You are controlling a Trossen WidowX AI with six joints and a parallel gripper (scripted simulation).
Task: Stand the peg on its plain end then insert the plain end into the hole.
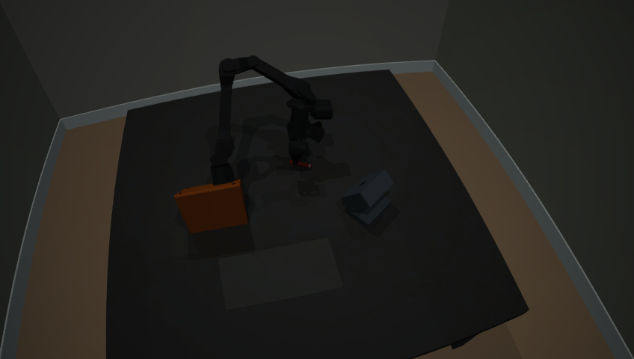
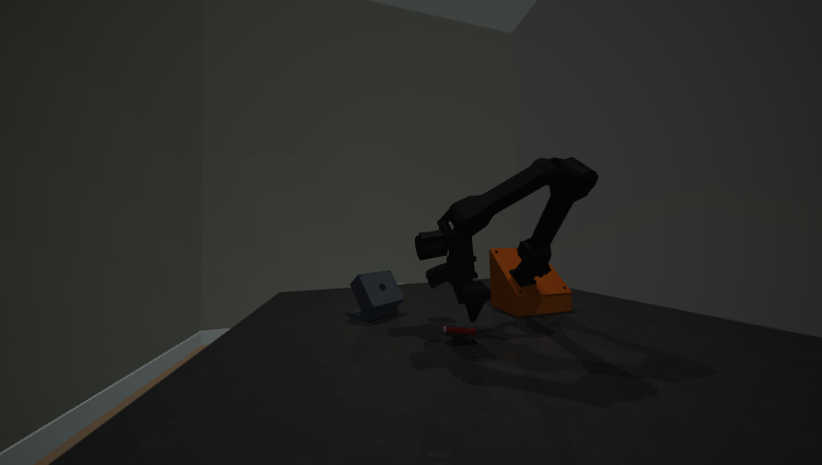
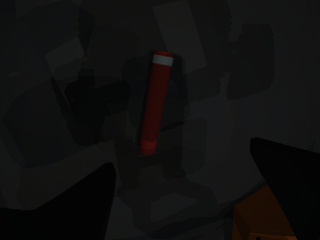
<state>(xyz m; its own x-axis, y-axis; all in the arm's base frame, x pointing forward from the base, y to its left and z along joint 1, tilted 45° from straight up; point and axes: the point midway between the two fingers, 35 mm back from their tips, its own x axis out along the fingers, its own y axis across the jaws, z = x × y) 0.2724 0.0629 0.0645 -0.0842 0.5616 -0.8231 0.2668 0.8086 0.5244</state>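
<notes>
My gripper tip is 4 cm short of the red peg, 4 cm above it and 1 cm to the left of it. Round my gripper tip: sloped panel (23 cm to the right, 17 cm ahead, 2 cm above).
</notes>
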